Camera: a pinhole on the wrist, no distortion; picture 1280 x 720 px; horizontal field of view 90.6 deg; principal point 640.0 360.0 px. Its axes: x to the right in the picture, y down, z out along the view. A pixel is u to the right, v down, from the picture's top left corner.
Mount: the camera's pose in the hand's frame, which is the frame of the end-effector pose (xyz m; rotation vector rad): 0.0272 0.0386 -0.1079 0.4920 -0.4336 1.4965
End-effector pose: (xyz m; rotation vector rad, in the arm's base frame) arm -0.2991 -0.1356 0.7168 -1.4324 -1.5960 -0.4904
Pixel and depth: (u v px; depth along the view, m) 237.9 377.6 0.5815
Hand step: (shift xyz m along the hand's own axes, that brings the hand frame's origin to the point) 0.0152 -0.5923 0.1687
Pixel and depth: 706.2 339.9 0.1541
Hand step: 0.0370 -0.0342 0.0286
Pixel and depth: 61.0 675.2 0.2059
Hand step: -0.0756 -0.2313 -0.0380
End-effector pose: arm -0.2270 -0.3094 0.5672 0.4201 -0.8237 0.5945
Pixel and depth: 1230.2 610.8 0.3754
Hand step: -0.0990 0.1206 0.4047
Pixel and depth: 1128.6 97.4 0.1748
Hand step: 0.1091 0.0519 0.1092
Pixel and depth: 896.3 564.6 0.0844
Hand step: 0.0035 0.0201 -0.0177
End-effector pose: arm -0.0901 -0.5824 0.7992 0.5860 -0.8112 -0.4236
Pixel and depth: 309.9 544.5 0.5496
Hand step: -0.1267 -0.5042 0.1945
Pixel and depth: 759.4 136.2 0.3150
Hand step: 0.1493 -0.0895 0.1816
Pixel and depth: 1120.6 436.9 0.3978
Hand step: 0.0003 0.0671 0.3923
